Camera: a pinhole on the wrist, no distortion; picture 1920 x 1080 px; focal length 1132.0 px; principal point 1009.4 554.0 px. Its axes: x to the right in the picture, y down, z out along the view. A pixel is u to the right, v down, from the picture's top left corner.
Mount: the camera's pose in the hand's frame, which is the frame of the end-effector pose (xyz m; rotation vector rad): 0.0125 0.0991 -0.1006 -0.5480 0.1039 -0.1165
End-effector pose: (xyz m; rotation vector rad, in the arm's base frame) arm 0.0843 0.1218 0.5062 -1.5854 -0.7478 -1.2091
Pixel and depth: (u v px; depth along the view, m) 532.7 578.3 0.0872
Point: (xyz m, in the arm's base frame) 0.2043 0.0479 0.4464
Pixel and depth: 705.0 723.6 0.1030
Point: 0.2263 0.0460 0.4516
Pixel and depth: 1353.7 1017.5 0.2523
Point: 0.4136 0.0577 0.5269
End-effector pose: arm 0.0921 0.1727 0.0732 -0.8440 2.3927 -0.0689
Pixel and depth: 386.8 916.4 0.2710
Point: 0.0167 0.5051 -0.0342
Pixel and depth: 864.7 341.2 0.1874
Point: 0.0353 0.3123 -0.0363
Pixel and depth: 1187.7 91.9 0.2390
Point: 0.0557 0.2582 -0.1200
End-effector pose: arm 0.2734 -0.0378 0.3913 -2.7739 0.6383 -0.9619
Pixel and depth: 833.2 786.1 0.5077
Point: 0.2940 -0.4573 0.0552
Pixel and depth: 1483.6 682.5 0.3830
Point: 0.4420 -0.4164 0.2855
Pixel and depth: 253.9 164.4 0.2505
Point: 0.2259 -0.1440 0.1411
